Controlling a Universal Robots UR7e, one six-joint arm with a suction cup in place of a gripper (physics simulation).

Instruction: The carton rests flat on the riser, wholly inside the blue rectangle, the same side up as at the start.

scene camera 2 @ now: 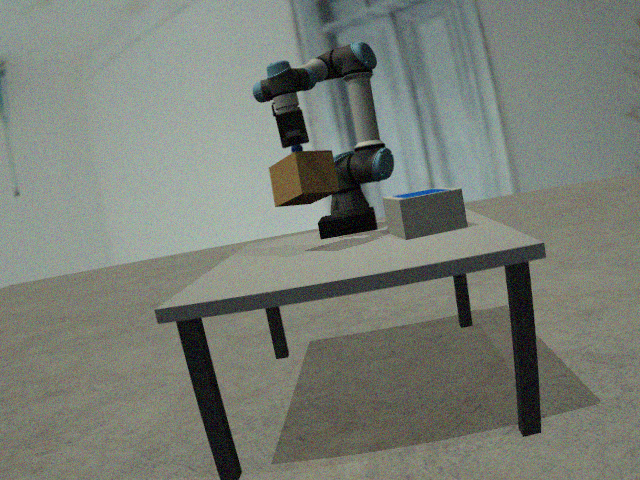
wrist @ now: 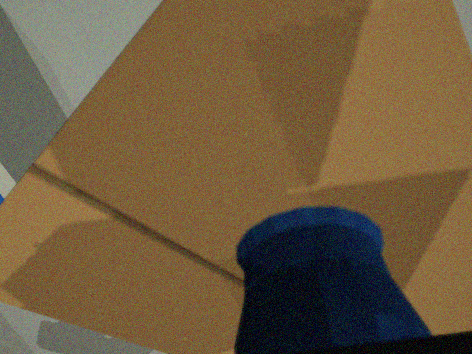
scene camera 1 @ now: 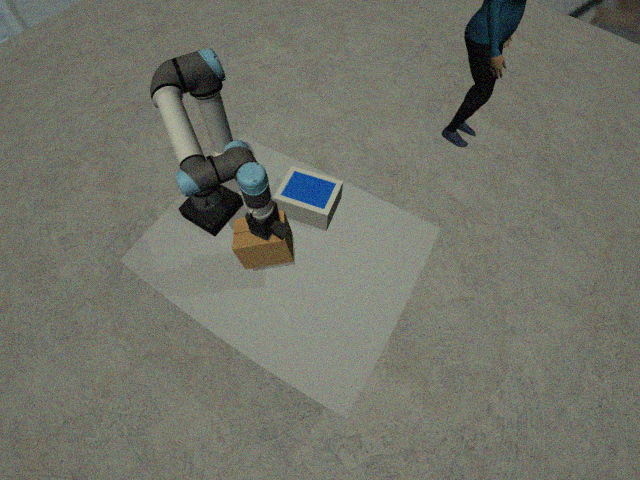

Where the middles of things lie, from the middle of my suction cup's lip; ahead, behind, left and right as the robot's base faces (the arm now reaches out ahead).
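The grey riser (wrist: 38,117) sits 360 mm to the left of my suction cup, 250 mm below it and 30 mm behind it. With respect to the brown carton (scene camera 2: 303,177), my suction cup is 80 mm above it and 20 mm past it.
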